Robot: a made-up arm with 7 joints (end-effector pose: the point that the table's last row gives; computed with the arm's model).
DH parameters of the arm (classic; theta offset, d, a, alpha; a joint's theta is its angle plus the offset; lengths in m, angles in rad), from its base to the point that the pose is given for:
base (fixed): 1.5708 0.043 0 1.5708
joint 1: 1.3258 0 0.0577 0
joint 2: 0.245 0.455 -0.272 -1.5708
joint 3: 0 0.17 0.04 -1.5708
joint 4: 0 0.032 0.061 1.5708
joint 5: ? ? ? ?
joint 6: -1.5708 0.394 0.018 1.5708
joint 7: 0 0.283 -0.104 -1.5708
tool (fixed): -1.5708 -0.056 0 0
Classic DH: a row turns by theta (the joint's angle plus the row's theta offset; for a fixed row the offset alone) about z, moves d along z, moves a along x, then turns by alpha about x.
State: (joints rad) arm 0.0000 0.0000 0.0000 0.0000 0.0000 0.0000 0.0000
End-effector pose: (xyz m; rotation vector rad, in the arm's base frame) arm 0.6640 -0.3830 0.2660 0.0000 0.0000 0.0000
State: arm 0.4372 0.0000 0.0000 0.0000 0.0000 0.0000 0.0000
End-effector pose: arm 0.6640 -0.4414 0.0828 0.4372 0.0000 0.0000
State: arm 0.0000 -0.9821 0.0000 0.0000 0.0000 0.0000 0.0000
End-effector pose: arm 0.6640 -0.0676 0.5219 -0.9821 0.0000 0.0000
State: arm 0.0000 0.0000 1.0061 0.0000 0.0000 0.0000 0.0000
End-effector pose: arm 0.1960 -0.3830 0.2385 0.0000 -1.0061 0.0000
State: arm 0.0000 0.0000 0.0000 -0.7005 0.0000 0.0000 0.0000
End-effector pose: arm 0.6640 -0.5867 0.0257 0.7005 0.0000 0.0000
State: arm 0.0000 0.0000 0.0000 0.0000 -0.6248 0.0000 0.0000
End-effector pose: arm 0.8162 -0.3830 0.0611 0.0000 0.6248 0.0000
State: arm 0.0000 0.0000 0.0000 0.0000 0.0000 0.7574 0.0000
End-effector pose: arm 0.6457 -0.1651 0.2660 0.0000 0.0000 0.7574
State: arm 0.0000 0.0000 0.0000 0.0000 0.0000 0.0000 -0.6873
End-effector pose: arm 0.6640 -0.3949 0.3447 -0.6873 0.0000 0.0000
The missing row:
joint 5: 1.5708 0.141 0.042 1.5708
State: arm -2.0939 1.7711 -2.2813 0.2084 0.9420 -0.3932 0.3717
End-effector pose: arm 0.9346 -0.4724 -0.3217 -0.2094 1.1915 -0.5467
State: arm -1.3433 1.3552 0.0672 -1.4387 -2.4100 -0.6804 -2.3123
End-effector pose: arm 0.6281 0.3092 -0.5162 -1.2866 -0.4575 2.4414
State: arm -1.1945 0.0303 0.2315 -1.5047 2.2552 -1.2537 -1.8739
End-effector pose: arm 0.1018 -0.6205 -0.2752 0.4151 -0.2566 -1.5424
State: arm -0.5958 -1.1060 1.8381 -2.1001 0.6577 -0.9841 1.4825
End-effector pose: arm 0.9094 -0.1348 0.4422 2.0016 0.8679 0.1671
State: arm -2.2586 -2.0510 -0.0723 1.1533 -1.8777 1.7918 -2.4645
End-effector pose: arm 0.9482 0.3804 0.0800 0.3761 -1.1196 1.1082
